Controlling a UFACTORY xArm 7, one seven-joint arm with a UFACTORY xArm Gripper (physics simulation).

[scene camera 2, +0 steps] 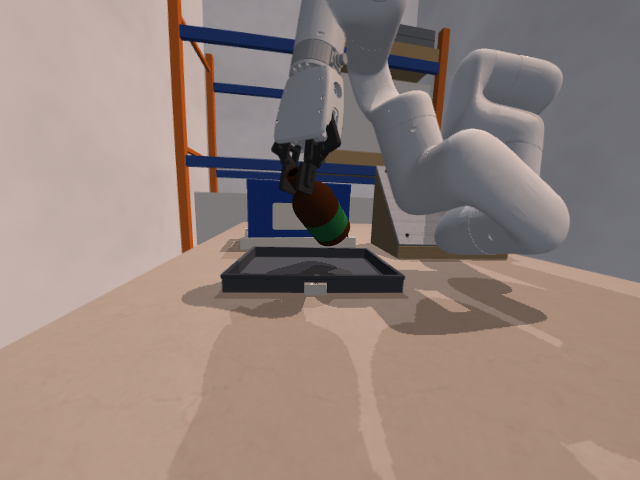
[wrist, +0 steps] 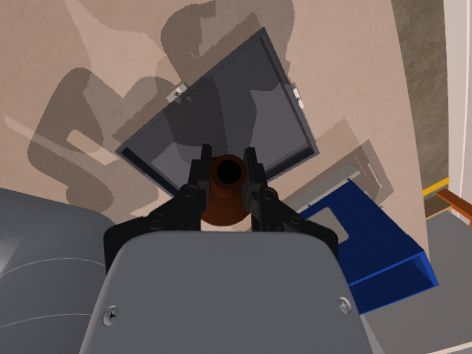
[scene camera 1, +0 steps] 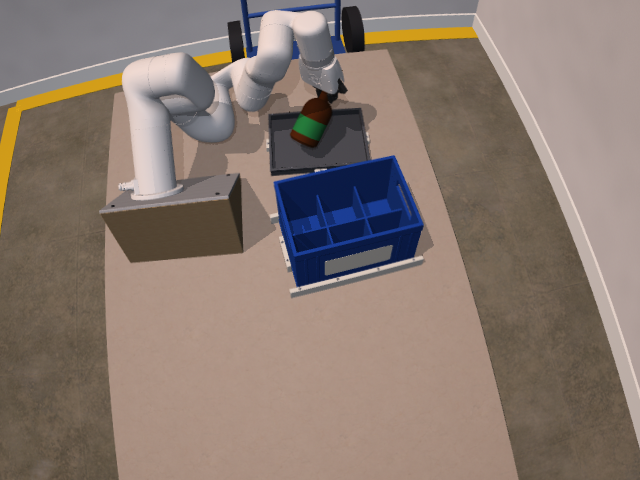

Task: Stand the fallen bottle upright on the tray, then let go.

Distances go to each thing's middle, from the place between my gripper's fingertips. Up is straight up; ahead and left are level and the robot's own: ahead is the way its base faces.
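My hand: 3 cm above the brown bottle [scene camera 2: 322, 215], 5 cm past, 5 cm to the left. From my hand: dark tray [scene camera 2: 263, 269] 12 cm below, 4 cm behind, 4 cm to the right; blue divided crate [scene camera 1: 335, 222] 5 cm below, 3 cm behind, 34 cm to the right.
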